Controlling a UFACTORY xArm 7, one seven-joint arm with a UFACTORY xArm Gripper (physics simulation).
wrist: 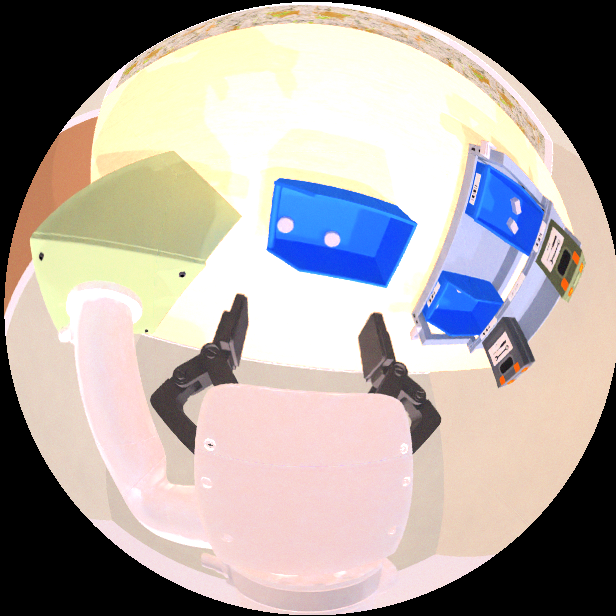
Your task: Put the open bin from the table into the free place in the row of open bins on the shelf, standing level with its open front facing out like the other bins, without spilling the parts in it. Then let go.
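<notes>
A blue open bin point(339, 231) stands on the pale table in the middle of the wrist view, with two small white round parts point(307, 232) in it. My gripper point(307, 327) is open and empty, its two dark fingers apart just below the bin and not touching it. At the right, a grey shelf point(488, 258) holds two blue open bins, an upper one point(504, 208) with two small white parts and a lower one point(464, 302). A free place point(479, 258) lies between them.
A pale green box point(132, 229) sits at the left on the table. Two small grey-green devices with orange marks sit beside the shelf, one point(561, 259) at its right and one point(507, 351) below it. The table's edge runs just under my fingers.
</notes>
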